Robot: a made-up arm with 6 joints. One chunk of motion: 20 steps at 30 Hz.
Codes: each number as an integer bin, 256 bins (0 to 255) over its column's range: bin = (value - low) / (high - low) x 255, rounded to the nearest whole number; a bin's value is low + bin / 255 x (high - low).
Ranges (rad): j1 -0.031..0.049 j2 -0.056..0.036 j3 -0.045..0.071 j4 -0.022..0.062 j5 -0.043..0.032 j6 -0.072..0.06
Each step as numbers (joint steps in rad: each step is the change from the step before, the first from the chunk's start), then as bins.
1 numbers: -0.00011 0.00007 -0.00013 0.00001 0.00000 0.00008
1 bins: 98 155 99 67 146 139
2 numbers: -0.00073 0.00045 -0.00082 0.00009 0.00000 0.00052
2 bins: 96 156 97 67 146 140
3 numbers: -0.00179 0.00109 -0.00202 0.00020 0.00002 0.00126
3 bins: 93 158 94 67 146 142
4 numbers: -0.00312 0.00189 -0.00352 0.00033 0.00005 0.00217
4 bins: 89 160 91 68 146 143
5 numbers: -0.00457 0.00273 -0.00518 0.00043 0.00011 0.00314
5 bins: 84 163 88 68 147 145
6 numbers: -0.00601 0.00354 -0.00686 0.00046 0.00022 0.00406
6 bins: 80 165 84 68 147 147
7 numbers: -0.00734 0.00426 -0.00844 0.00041 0.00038 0.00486
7 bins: 75 167 80 68 147 148
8 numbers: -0.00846 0.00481 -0.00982 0.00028 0.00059 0.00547
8 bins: 72 169 77 68 148 150
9 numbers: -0.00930 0.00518 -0.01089 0.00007 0.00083 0.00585
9 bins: 69 170 75 67 149 150
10 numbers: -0.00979 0.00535 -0.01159 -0.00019 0.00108 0.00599
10 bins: 68 170 73 66 150 151
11 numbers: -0.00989 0.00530 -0.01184 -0.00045 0.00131 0.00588
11 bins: 67 170 73 65 151 150
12 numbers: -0.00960 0.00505 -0.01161 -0.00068 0.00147 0.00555
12 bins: 68 169 73 65 151 150
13 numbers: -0.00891 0.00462 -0.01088 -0.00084 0.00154 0.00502
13 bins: 70 168 75 64 151 149
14 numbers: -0.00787 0.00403 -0.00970 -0.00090 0.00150 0.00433
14 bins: 74 166 78 64 151 147
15 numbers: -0.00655 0.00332 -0.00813 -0.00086 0.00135 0.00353
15 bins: 78 164 81 64 151 146
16 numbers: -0.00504 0.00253 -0.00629 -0.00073 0.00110 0.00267
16 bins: 83 162 85 65 150 144
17 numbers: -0.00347 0.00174 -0.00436 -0.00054 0.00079 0.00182
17 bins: 88 160 89 65 149 143
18 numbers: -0.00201 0.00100 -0.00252 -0.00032 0.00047 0.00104
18 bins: 92 158 93 66 148 141
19 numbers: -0.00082 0.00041 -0.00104 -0.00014 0.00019 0.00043
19 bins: 96 156 97 66 147 140
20 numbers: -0.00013 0.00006 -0.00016 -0.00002 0.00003 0.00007
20 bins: 98 155 99 67 146 139
